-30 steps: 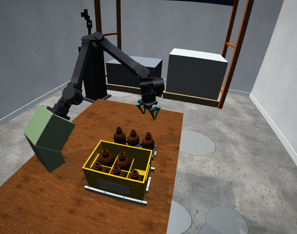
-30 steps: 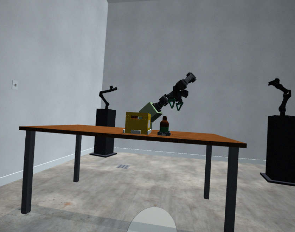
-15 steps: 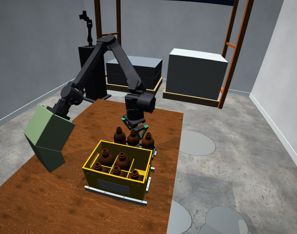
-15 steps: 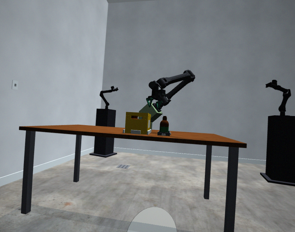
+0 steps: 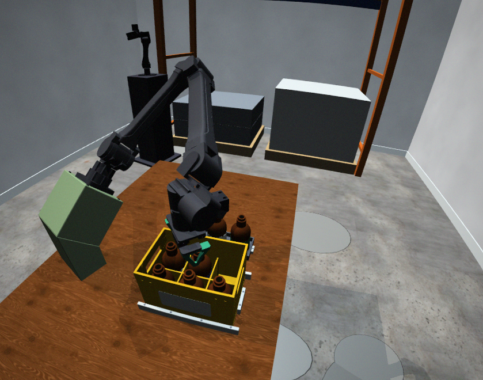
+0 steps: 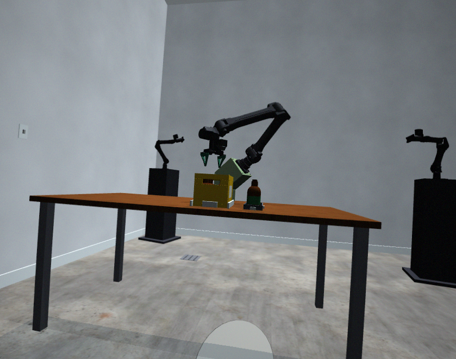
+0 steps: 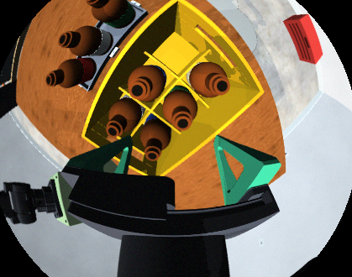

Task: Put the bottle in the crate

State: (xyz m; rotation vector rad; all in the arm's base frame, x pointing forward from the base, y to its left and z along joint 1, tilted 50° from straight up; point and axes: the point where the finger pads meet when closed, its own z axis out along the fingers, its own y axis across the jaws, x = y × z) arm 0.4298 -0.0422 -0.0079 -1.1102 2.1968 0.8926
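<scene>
The crate lies 20 mm to the left of my hand and 150 mm below it. From my hand the other things lie so: tray (70 mm behind, 250 mm to the left, 220 mm below).
</scene>
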